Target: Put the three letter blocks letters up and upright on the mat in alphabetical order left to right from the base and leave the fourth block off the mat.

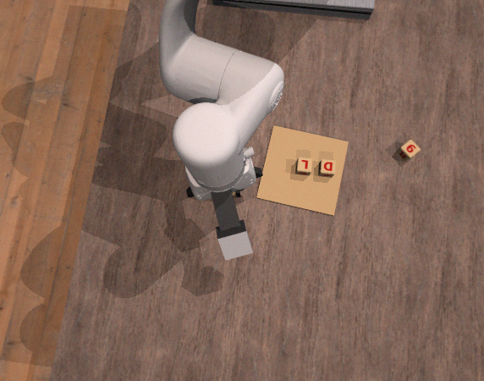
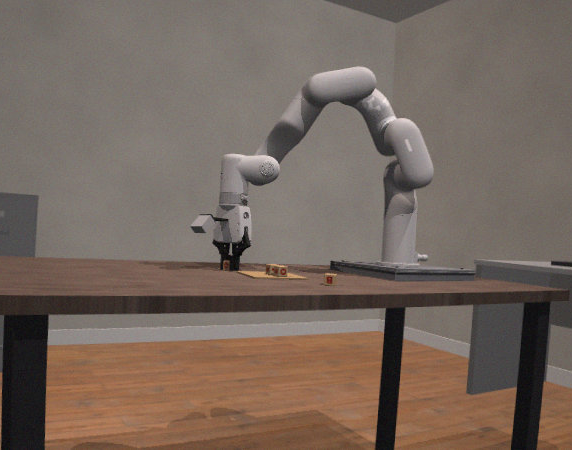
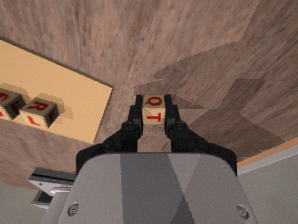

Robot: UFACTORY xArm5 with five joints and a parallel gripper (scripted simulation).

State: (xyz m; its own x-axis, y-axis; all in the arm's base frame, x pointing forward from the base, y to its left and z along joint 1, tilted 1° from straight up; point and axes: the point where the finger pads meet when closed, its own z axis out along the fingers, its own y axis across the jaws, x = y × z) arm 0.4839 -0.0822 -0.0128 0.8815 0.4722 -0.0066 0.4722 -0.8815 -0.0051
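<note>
My hand is 120 mm to the right of the tan mat, 70 mm past it and 20 mm above it.
</note>
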